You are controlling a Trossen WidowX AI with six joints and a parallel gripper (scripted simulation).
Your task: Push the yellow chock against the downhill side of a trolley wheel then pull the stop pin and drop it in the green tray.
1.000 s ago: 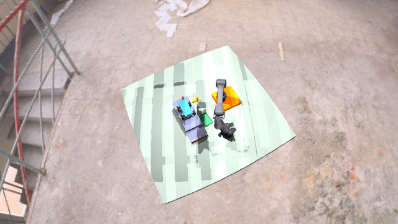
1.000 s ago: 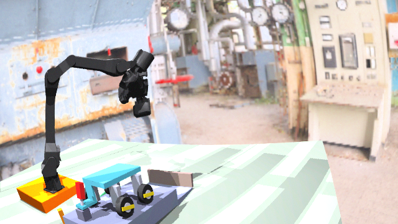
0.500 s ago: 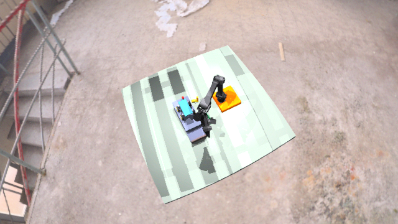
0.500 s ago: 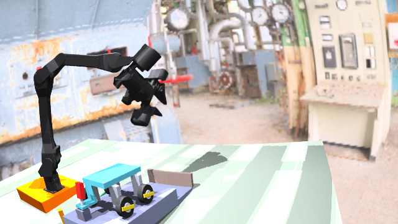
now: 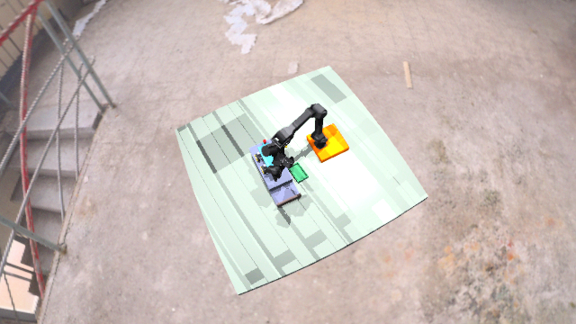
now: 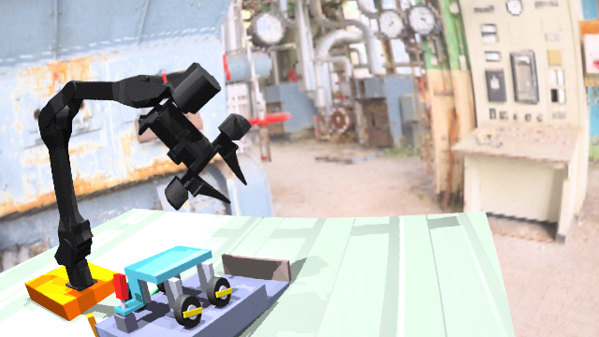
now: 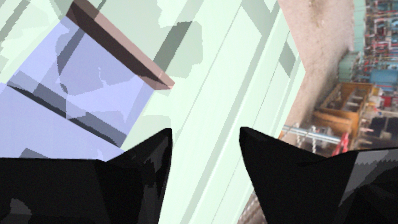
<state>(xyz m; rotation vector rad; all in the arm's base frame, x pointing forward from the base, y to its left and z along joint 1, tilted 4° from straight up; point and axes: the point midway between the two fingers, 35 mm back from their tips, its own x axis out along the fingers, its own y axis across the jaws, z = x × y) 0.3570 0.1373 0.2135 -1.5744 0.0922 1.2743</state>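
The yellow chock lies 180 mm behind my gripper tip, 300 mm to the right of it and 180 mm below it. Round my gripper tip: trolley: 40 mm behind, 200 mm to the right, 90 mm below; then brown end wall: 20 mm behind, 60 mm to the left, 170 mm below; then grey-blue ramp: 40 mm behind, 190 mm to the right, 160 mm below.
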